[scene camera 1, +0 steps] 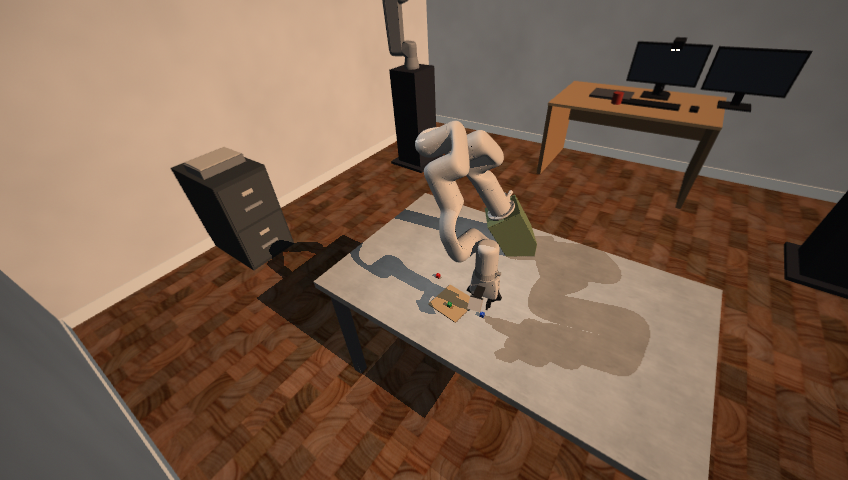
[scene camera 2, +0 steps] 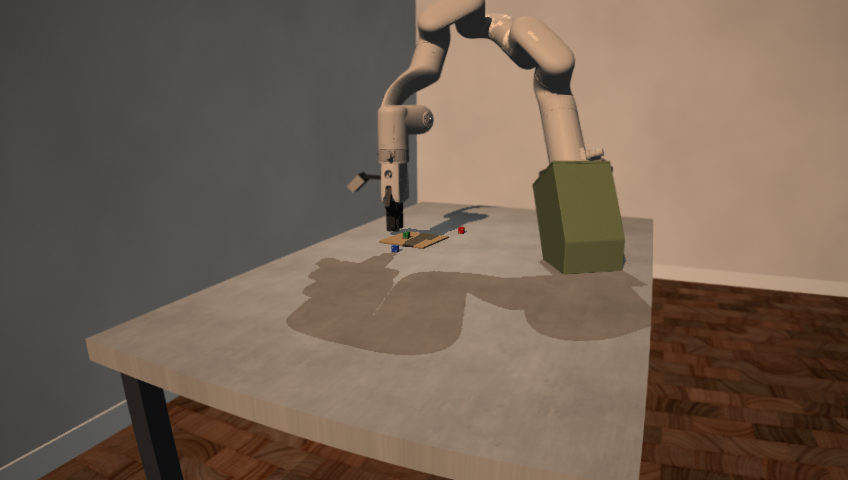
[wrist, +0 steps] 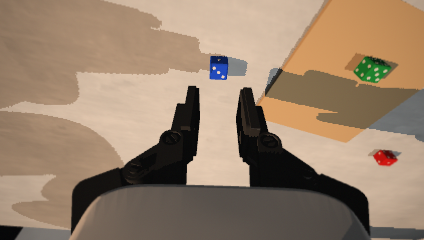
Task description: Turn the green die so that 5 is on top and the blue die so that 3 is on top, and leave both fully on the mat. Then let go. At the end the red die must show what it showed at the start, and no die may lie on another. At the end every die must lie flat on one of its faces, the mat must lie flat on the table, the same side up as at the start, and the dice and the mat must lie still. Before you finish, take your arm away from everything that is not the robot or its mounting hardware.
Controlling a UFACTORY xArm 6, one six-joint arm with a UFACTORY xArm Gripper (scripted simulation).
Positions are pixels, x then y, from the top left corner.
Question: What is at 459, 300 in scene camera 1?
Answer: A mat.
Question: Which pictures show my gripper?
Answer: Scene camera 1, scene camera 2 and the wrist view: all of them.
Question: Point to a mat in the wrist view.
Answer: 316, 91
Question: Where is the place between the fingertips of my gripper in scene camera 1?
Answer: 482, 306
